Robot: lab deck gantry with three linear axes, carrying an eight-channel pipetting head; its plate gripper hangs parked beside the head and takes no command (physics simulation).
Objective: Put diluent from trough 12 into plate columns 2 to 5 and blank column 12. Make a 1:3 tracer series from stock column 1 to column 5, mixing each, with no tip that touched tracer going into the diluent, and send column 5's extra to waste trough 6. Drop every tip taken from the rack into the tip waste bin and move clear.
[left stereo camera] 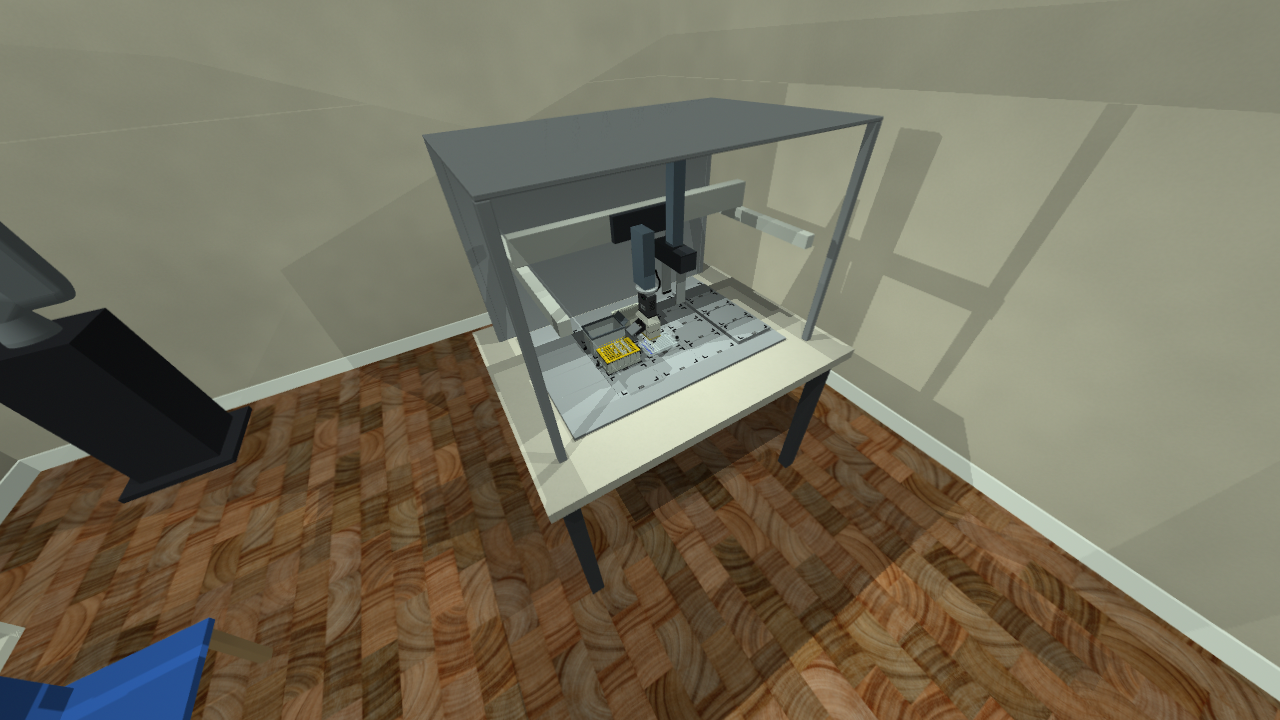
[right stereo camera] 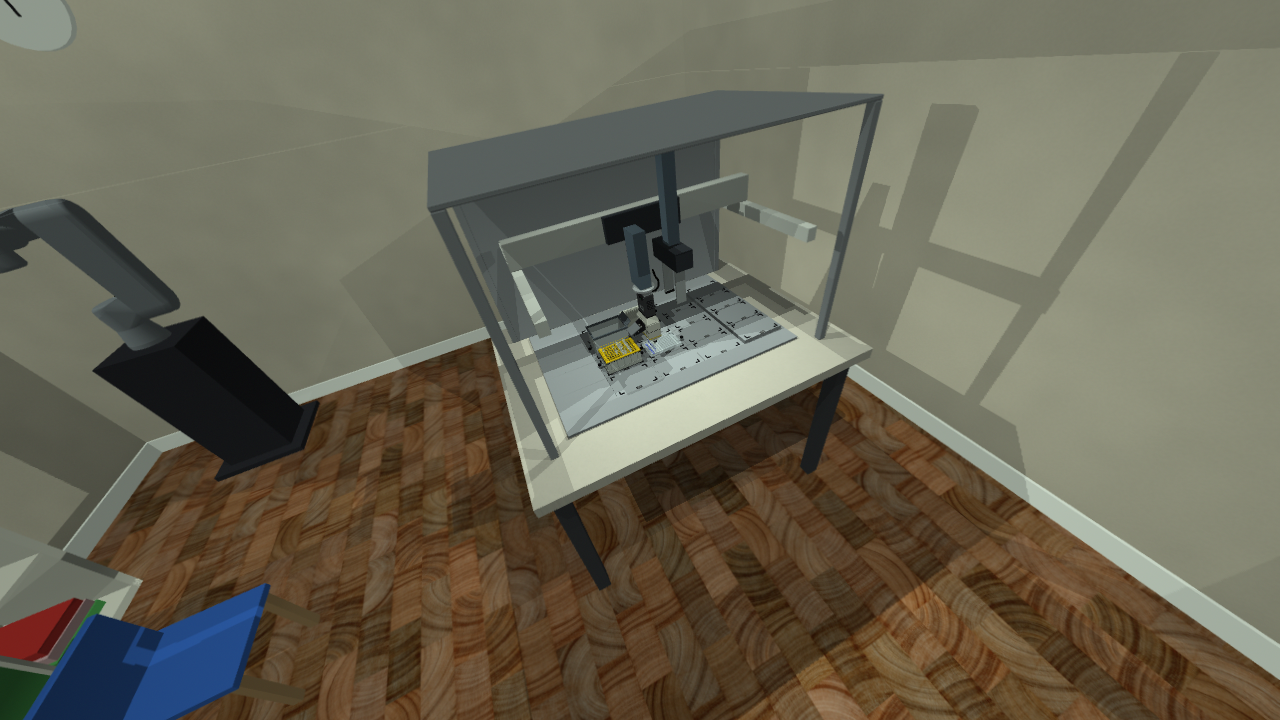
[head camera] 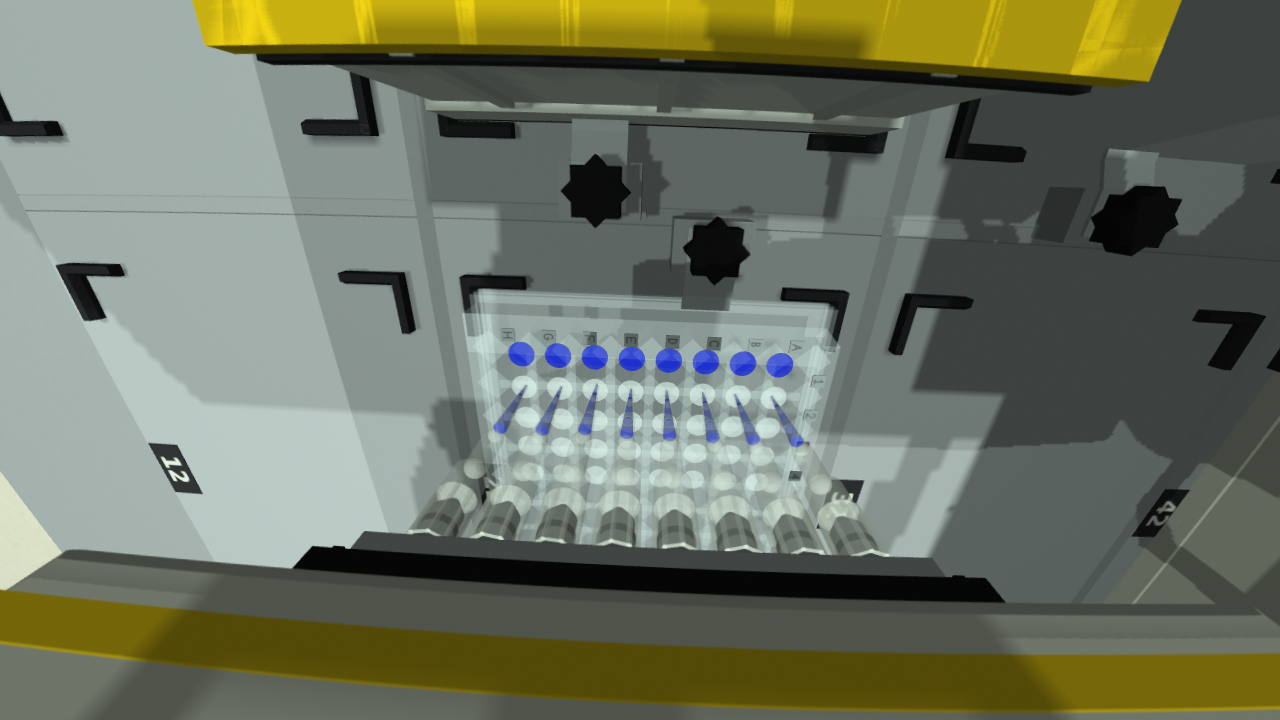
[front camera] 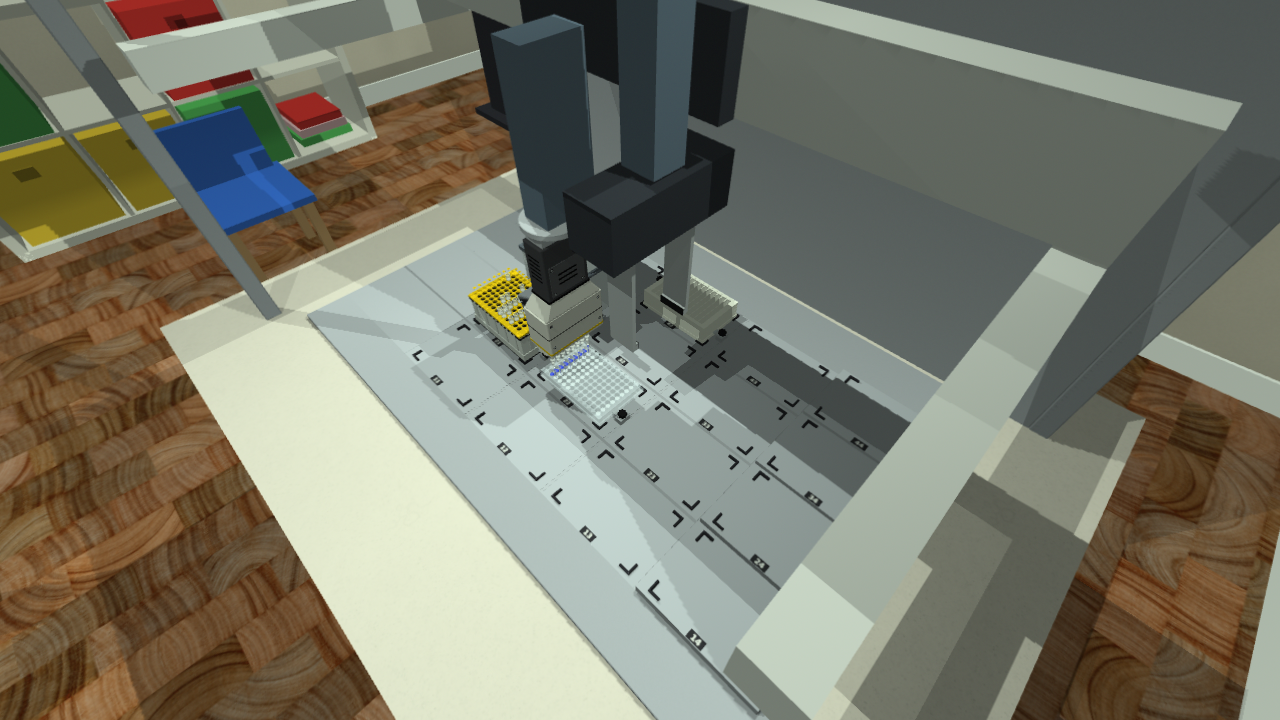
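The clear well plate (front camera: 601, 393) (head camera: 617, 308) lies under the pipetting head (front camera: 563, 315). In the head view, column 1 wells (head camera: 631, 359) are blue. Eight tips (head camera: 627, 420) on the head hold blue liquid, and their narrow ends point at the pale column 2 wells; their exact depth is unclear. The yellow tip rack (front camera: 499, 300) (head camera: 671, 40) (left stereo camera: 617, 350) (right stereo camera: 619, 349) stands beside the plate, with some tips in it. The pale trough block (front camera: 707, 313) stands behind the parked plate gripper (front camera: 649, 324), whose fingers hang apart with nothing between them. Liquid in the troughs cannot be seen.
Black knobs (head camera: 595, 189) (head camera: 716, 249) stand between rack and plate, and another knob (front camera: 622, 413) stands by the plate's near corner. A dark-edged open bin shows behind the rack in the stereo views. Enclosure posts (left stereo camera: 528, 349) (right stereo camera: 496, 349) rise at the table's left.
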